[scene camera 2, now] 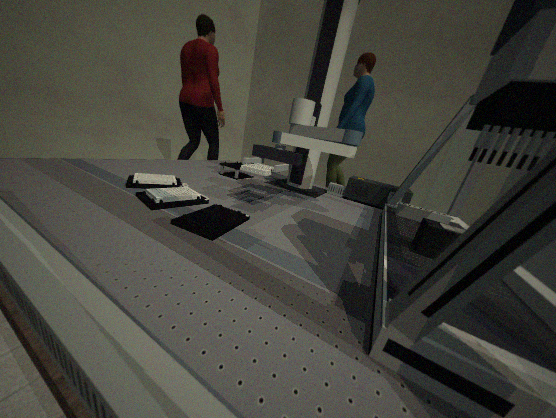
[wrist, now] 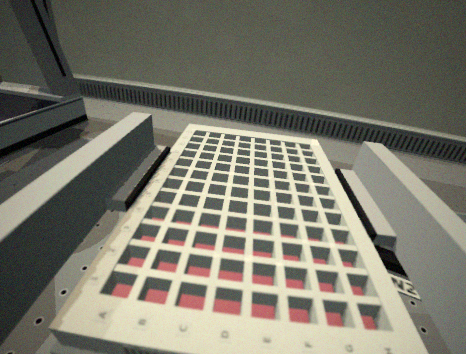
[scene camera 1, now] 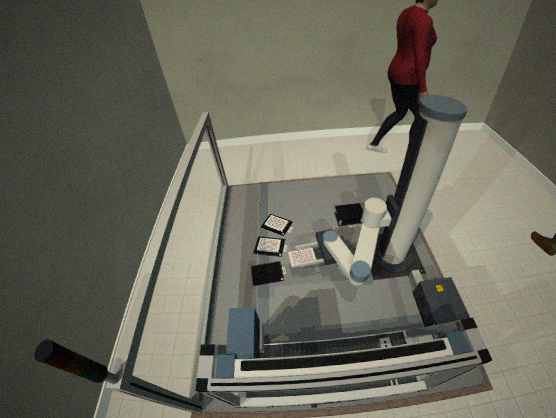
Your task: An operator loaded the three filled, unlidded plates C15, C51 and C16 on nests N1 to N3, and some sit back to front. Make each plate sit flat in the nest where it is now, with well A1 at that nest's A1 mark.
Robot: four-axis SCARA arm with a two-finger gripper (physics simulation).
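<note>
My gripper (scene camera 1: 302,257) (scene camera 2: 259,169) (wrist: 254,146) is shut on a white plate (scene camera 1: 300,258) (scene camera 2: 254,169) (wrist: 239,192), held clear of the nests between the arm and the nest row. Its A1 corner is near left in the wrist view; red shows in the nearer wells. The near end nest (scene camera 1: 267,274) (scene camera 2: 212,221) is an empty black nest. A white plate (scene camera 1: 270,245) (scene camera 2: 174,193) sits on the middle nest (scene camera 1: 268,254). Another white plate (scene camera 1: 277,223) (scene camera 2: 155,179) sits on the far nest. An N2 label (wrist: 406,287) shows beside the held plate. Plate names are unreadable.
A black stand (scene camera 1: 348,214) (scene camera 2: 237,175) with short posts stands behind the gripper. The arm's column (scene camera 1: 425,185) is to the right. A blue box (scene camera 1: 242,330) and a dark box (scene camera 1: 440,301) stand near the front frame. A person in red (scene camera 1: 411,50) (scene camera 2: 200,75) is beyond the deck.
</note>
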